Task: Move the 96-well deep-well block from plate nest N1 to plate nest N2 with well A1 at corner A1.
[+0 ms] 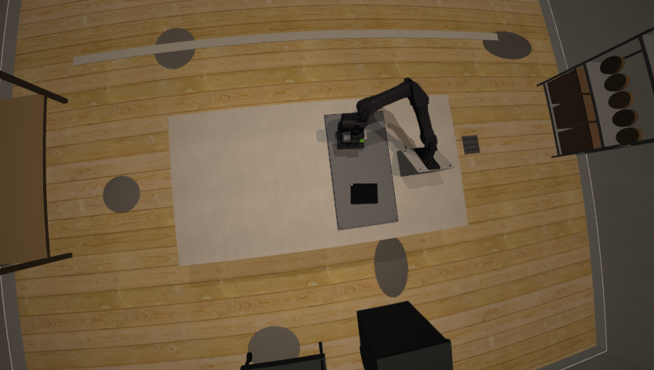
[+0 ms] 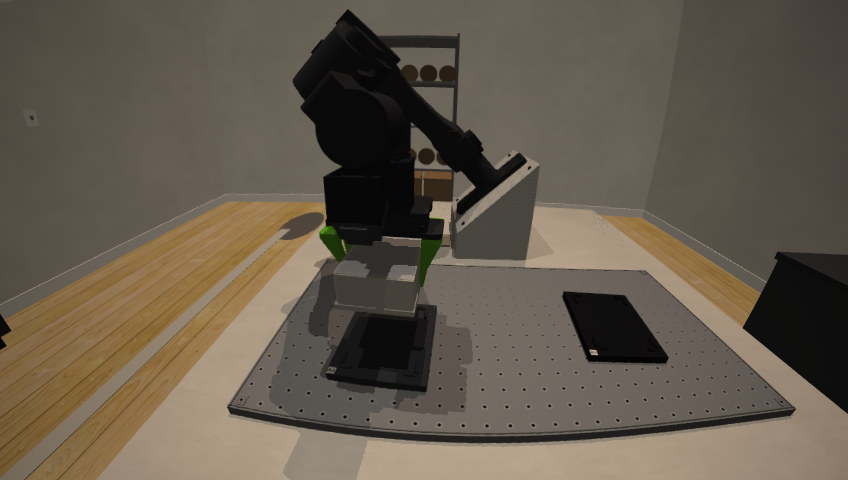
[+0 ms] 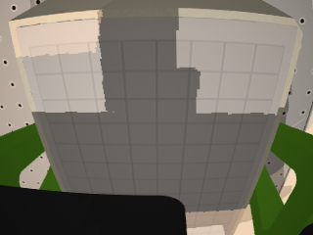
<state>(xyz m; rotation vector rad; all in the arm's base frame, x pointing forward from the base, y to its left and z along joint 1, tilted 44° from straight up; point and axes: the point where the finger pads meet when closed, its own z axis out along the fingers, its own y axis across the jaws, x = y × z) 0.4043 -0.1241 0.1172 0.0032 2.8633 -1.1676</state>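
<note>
Right now the pale grey 96-well deep-well block is 1 cm above my hand. From my hand the other things lie so: black plate nest N2 (10 cm below); A1 label (2 cm ahead, 28 cm to the left, 9 cm below); black plate nest N1 (5 cm behind, 34 cm to the left, 10 cm below).
</note>
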